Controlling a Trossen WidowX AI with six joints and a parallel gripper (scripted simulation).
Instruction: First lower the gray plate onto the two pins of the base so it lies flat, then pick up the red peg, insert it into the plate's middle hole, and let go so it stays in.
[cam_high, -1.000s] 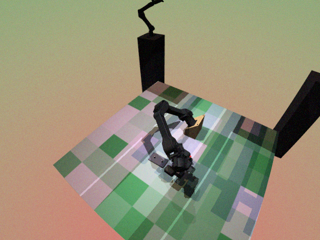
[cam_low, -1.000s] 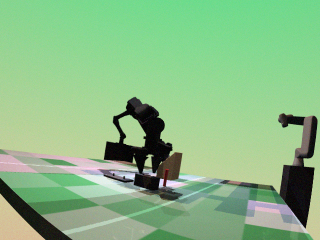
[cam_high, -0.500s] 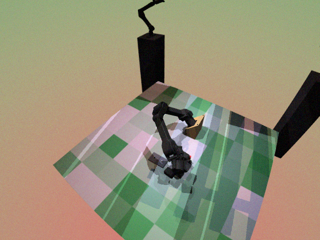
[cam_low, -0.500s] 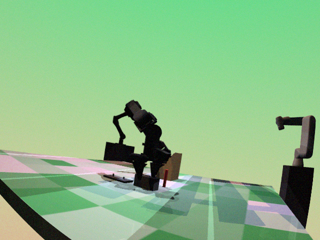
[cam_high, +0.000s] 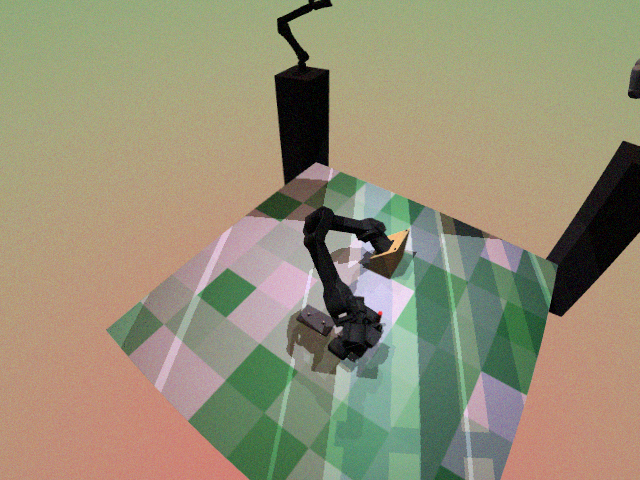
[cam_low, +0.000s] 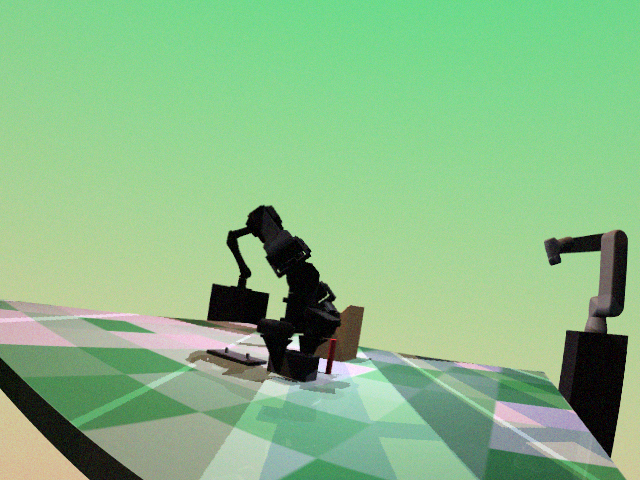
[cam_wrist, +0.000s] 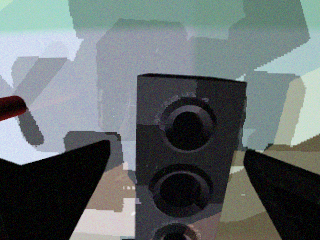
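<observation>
The gray plate lies 3 cm above my gripper tip. Also, from my gripper tip: red peg: 11 cm behind, 4 cm to the left, 3 cm above.
</observation>
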